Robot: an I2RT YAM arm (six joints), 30 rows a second.
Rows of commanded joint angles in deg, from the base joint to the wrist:
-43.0 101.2 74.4 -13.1 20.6 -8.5
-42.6 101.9 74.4 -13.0 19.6 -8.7
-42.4 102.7 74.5 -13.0 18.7 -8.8
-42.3 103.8 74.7 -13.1 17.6 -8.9
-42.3 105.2 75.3 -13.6 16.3 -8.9
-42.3 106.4 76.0 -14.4 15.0 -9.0
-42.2 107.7 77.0 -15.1 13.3 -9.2
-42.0 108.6 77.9 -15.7 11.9 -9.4
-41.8 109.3 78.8 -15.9 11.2 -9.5
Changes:
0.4 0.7 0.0 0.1 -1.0 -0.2
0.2 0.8 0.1 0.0 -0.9 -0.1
0.1 1.1 0.2 -0.1 -1.1 -0.1
0.0 1.4 0.6 -0.5 -1.3 0.0
0.0 1.2 0.7 -0.8 -1.3 -0.1
0.1 1.3 1.0 -0.7 -1.7 -0.2
0.2 0.9 0.9 -0.6 -1.4 -0.2
0.2 0.7 0.9 -0.2 -0.7 -0.1

